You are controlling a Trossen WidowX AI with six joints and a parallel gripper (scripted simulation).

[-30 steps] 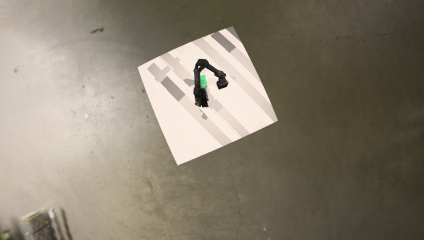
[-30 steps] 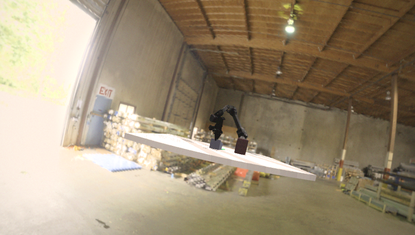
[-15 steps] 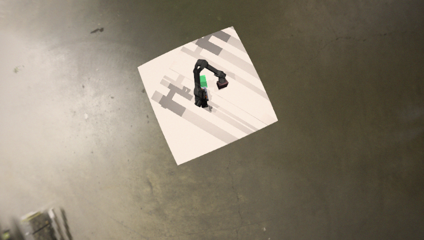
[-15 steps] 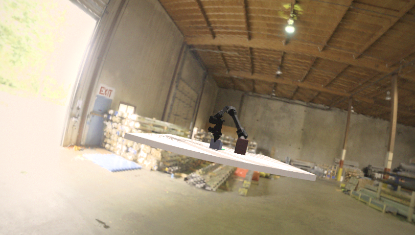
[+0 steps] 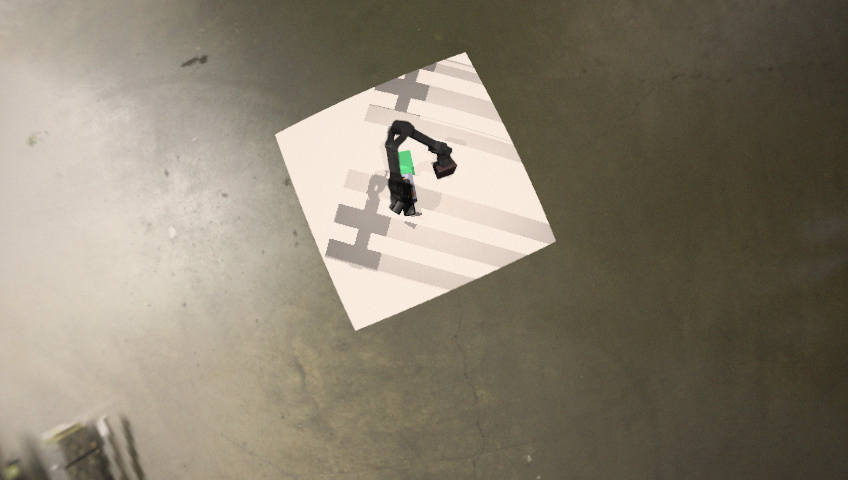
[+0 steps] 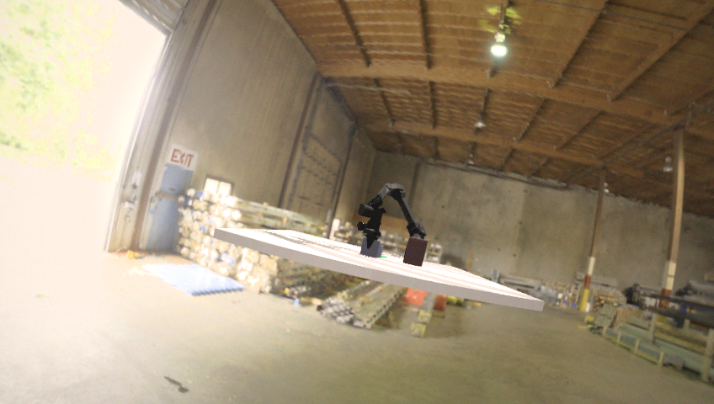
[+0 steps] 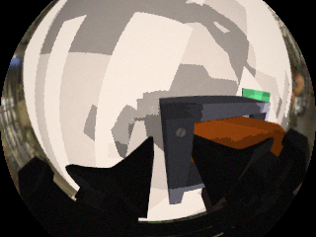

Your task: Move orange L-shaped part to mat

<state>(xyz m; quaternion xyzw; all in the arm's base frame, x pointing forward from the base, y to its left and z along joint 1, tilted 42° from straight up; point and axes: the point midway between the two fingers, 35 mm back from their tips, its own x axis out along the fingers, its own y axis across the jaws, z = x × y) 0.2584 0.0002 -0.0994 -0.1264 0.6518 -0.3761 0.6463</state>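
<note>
The orange L-shaped part lies 5 cm to the right of my gripper tip, 2 cm behind it and 1 cm above it. Round my gripper tip: green mat (21 cm to the right, 8 cm behind, 5 cm below).
</note>
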